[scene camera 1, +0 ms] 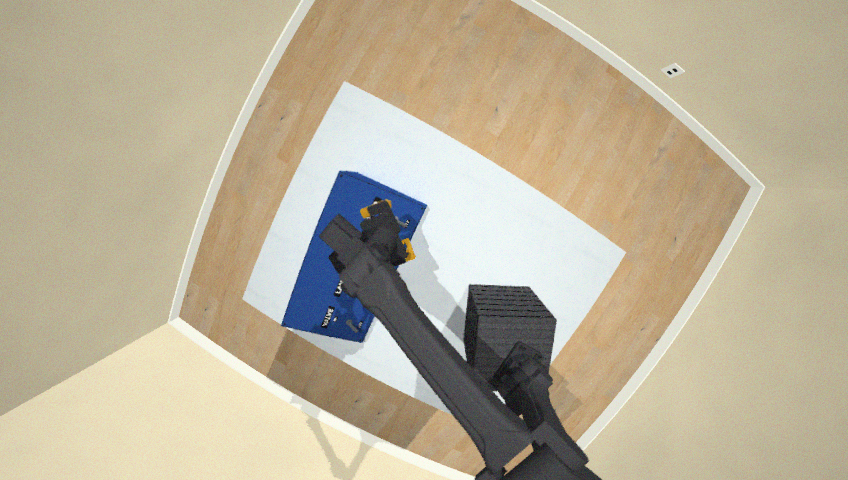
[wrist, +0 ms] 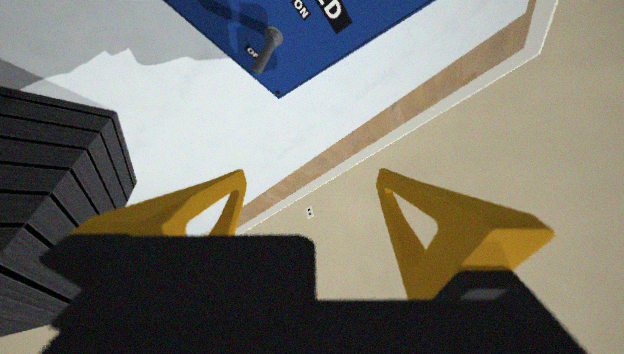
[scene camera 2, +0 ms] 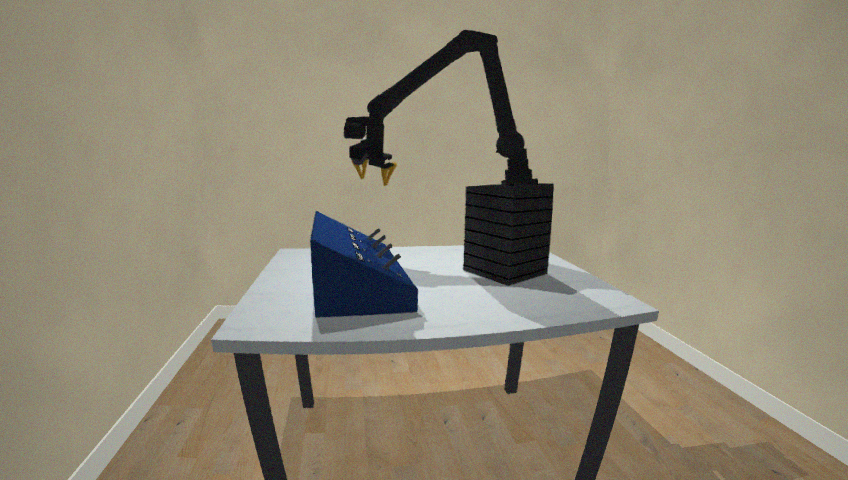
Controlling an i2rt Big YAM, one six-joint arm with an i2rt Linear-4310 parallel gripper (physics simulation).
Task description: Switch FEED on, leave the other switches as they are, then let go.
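Where they show: gripper, between the fingertips: (scene camera 1: pixel 397 220) (wrist: pixel 311 176) (scene camera 2: pixel 373 182); arm's base, origin of its link: (scene camera 1: pixel 518 365) (scene camera 2: pixel 519 184).
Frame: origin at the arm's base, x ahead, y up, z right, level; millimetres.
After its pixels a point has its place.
Note:
The blue sloped switch box (scene camera 1: pixel 321 261) @[x 589, y -129, z -59 mm] (scene camera 2: pixel 363 282) @[x 496, y -211, z -296 mm] (wrist: pixel 380 20) @[x 565, y -151, z 186 mm] stands on the table. The FEED switch (scene camera 1: pixel 402 223) @[x 442, y -169, z 144 mm] (scene camera 2: pixel 374 233) @[x 450, y -179, z 134 mm] (wrist: pixel 268 50) @[x 456, y -179, z 138 mm] is a grey lever near one end of the box; it leans down the slope to the OFF side. Its label is partly cut off in the wrist view, with ON and OFF marks beside the lever. The other levers lean the same way in scene camera 2; the arm hides some from above. My gripper (scene camera 1: pixel 387 230) @[x 452, y -10, z 169 mm] (scene camera 2: pixel 374 180) @[x 452, y -10, z 169 mm] (wrist: pixel 311 176) @[x 452, y -10, z 169 mm] is open and empty, high above the FEED end of the box, touching nothing.
A dark ribbed pedestal (scene camera 1: pixel 511 333) @[x 67, y -11, z 66 mm] (scene camera 2: pixel 508 237) @[x 75, y -150, z -111 mm] (wrist: pixel 45 170) @[x 154, y -149, z 44 mm] carries the arm's base on the white table (scene camera 1: pixel 476 226) @[x 241, y -294, z 232 mm] (scene camera 2: pixel 452 330) @[x 308, y -294, z -401 mm] (wrist: pixel 190 120) @[x 229, y -294, z 151 mm]. The arm reaches across from it, over the box. Beige walls surround the wooden floor.

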